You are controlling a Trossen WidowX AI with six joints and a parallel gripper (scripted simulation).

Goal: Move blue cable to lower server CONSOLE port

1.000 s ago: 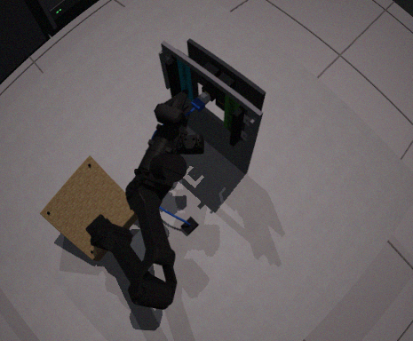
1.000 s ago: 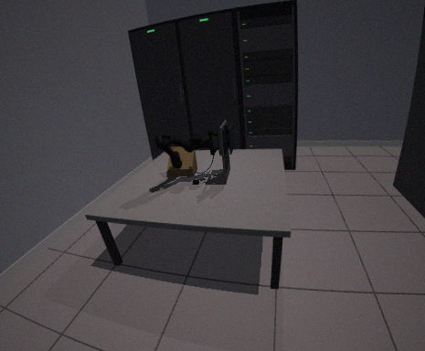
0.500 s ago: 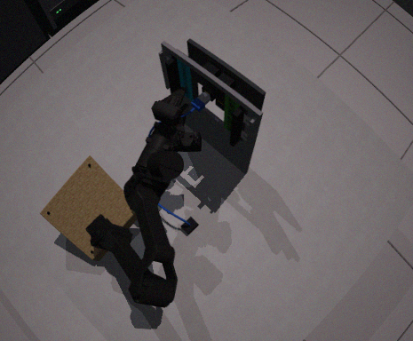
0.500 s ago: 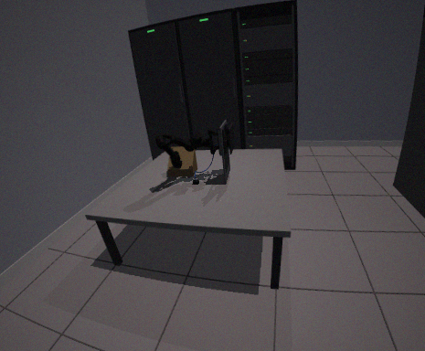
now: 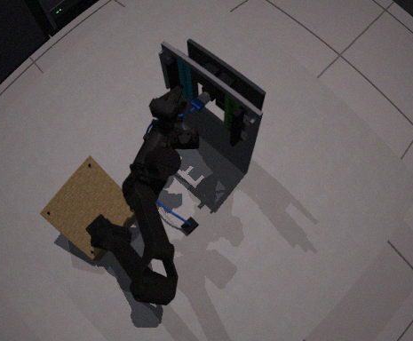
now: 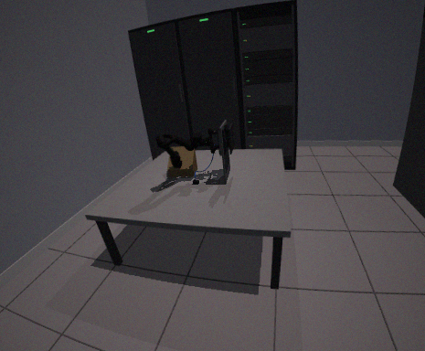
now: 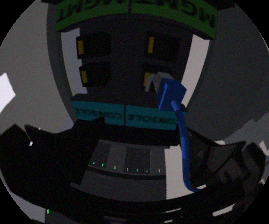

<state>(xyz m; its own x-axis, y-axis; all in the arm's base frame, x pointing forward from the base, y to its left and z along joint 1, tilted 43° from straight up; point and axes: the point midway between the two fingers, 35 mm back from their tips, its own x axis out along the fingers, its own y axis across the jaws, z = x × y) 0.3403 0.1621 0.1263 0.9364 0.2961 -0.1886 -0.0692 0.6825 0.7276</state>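
The plug lies 40 mm ahead of my gripper tip, 40 mm to the right of it and 10 mm below it.
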